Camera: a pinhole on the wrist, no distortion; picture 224 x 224 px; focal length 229.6 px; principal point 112.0 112.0 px. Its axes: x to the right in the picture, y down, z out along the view. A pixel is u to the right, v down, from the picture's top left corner.
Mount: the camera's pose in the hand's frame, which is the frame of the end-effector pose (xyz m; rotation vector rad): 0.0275 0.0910 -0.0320 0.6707 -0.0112 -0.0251
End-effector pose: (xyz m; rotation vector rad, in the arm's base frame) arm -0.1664 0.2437 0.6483 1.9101 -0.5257 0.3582
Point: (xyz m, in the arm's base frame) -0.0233 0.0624 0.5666
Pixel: 190 123
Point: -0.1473 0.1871 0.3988
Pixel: 31 33
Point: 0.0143 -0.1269 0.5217
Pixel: 189 187
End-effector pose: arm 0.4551 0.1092 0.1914 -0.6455 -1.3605 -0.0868
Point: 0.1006 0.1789 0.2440
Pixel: 93 154
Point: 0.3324 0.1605 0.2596
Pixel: 141 119
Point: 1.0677 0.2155 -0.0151
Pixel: behind the camera
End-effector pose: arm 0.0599 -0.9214 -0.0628 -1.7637 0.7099 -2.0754
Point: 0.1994 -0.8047 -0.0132
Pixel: 51 41
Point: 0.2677 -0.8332 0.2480
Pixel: 195 49
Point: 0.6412 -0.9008 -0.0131
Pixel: 74 204
